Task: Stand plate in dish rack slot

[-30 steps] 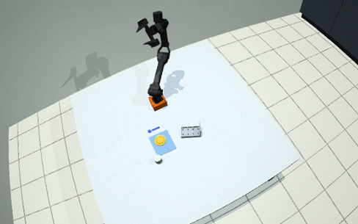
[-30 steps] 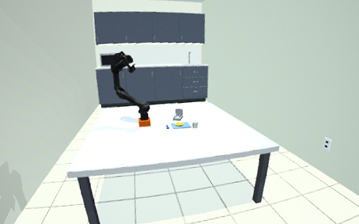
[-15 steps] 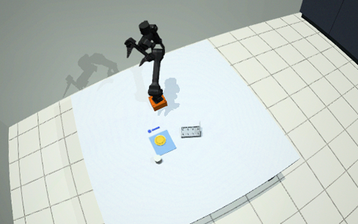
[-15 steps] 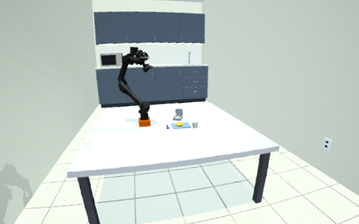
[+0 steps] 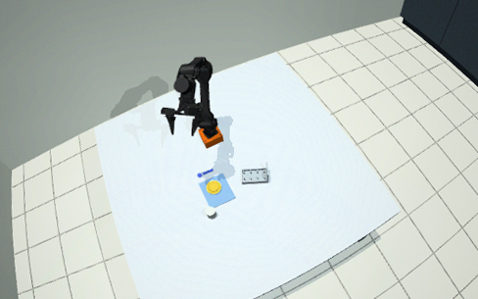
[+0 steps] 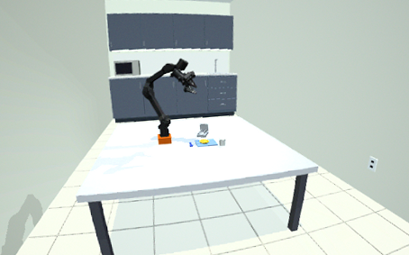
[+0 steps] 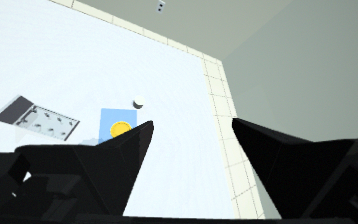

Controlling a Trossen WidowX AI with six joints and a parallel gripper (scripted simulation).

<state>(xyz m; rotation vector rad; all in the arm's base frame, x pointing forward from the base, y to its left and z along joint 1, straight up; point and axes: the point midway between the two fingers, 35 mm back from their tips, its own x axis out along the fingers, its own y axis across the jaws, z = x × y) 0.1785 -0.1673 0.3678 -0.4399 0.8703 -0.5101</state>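
Now: gripper tip 7 cm short of the yellow plate, 4 cm to the right of it and 38 cm above it. From my gripper tip the other things lie so: light blue mat (8 cm ahead, 4 cm to the left, 39 cm below); small white cup (17 cm ahead, 5 cm to the right, 37 cm below); grey dish rack (13 cm ahead, 23 cm to the left, 37 cm below).
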